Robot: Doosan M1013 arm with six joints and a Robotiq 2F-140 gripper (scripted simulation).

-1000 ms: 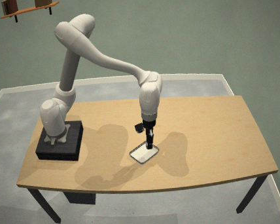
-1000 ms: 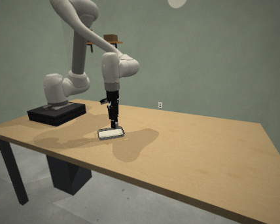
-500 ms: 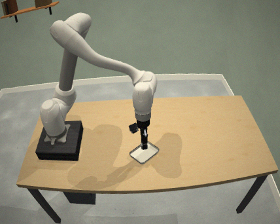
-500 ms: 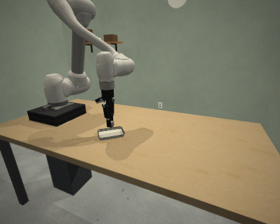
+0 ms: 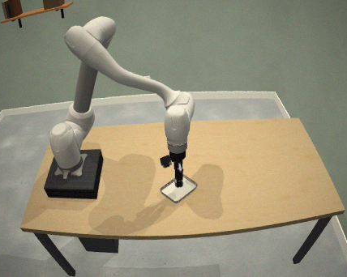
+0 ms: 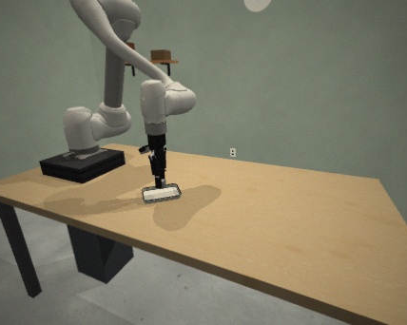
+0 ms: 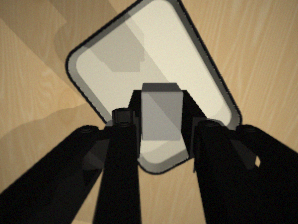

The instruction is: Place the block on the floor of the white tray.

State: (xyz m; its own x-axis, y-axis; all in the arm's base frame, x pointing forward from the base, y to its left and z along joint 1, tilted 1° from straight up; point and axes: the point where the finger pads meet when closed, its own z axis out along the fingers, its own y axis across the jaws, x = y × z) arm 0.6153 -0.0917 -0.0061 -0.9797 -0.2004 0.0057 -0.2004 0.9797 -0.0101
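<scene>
My gripper is now 70 mm above the white tray. The rest, counted from my hand: grey block (20 mm below).
</scene>
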